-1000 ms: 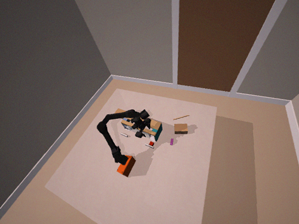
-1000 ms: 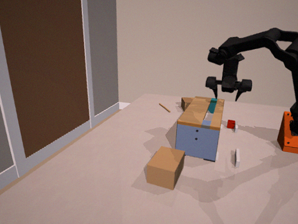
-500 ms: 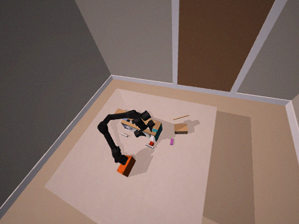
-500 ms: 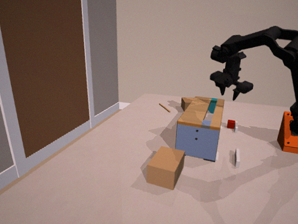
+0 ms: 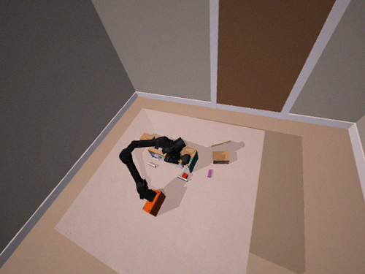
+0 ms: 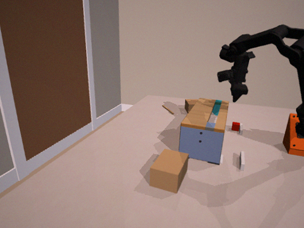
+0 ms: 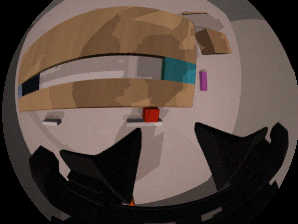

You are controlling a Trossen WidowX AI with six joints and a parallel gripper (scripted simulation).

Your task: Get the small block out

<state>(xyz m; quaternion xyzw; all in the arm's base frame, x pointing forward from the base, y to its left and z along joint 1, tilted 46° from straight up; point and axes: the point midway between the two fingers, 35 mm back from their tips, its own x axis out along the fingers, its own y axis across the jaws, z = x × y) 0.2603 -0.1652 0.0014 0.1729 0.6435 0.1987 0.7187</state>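
My gripper tip is now 140 mm above the red block, 30 mm past it and 10 mm to the left of it. Round my gripper tip: purple piece 190 mm to the right, 150 mm below, 50 mm ahead; box 140 mm to the left, 90 mm below, 60 mm ahead; wooden stick 350 mm ahead, 200 mm to the right, 150 mm below.
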